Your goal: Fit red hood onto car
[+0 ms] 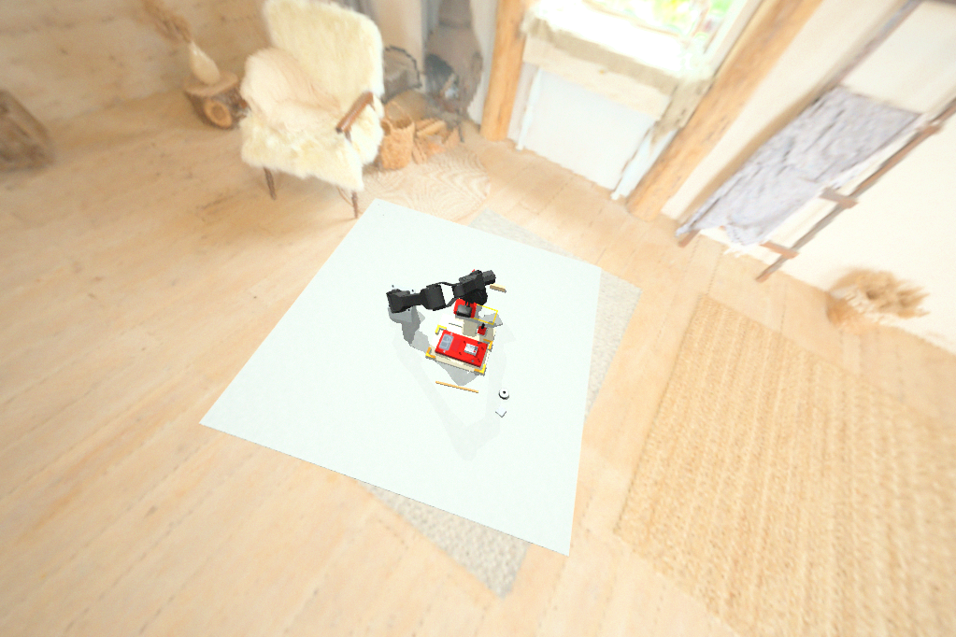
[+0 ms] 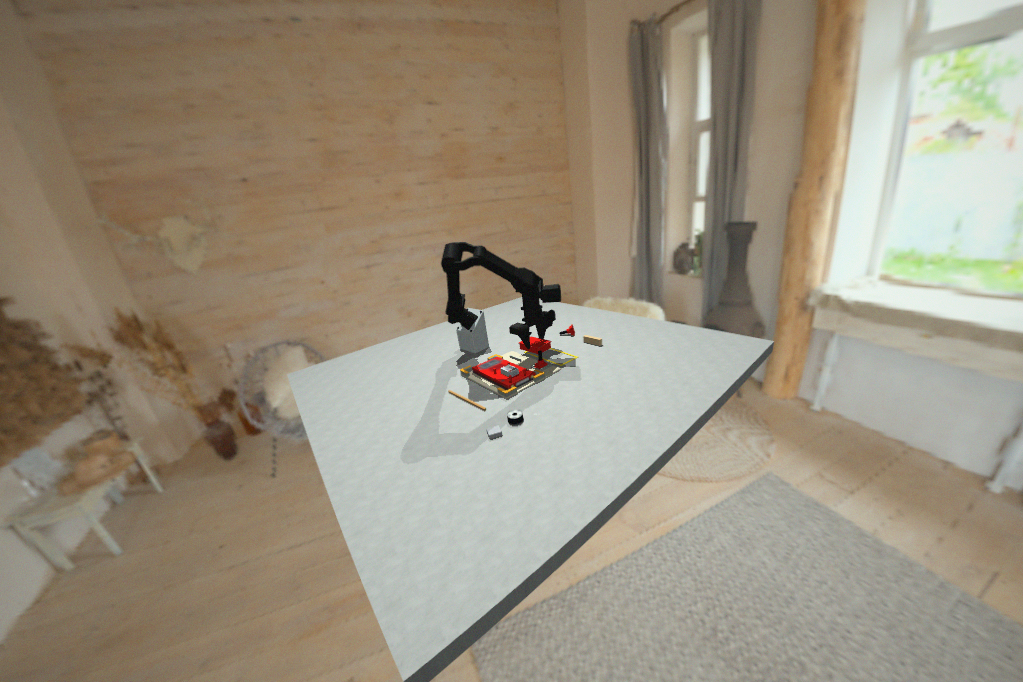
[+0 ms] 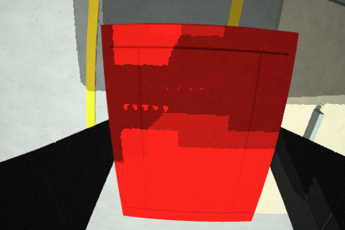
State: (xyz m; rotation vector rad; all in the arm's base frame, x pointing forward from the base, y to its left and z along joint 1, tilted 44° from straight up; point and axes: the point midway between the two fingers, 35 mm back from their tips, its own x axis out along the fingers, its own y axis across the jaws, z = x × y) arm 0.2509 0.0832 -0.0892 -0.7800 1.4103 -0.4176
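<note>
My gripper tip is now 110 mm short of the grey holder and 70 mm to the left of it. Round my gripper tip: wooden block: 200 mm to the left, 100 mm ahead, 20 mm below; then red hood: right at my gripper tip; then thin wooden stick: 340 mm to the right, 100 mm ahead, 30 mm below.
</note>
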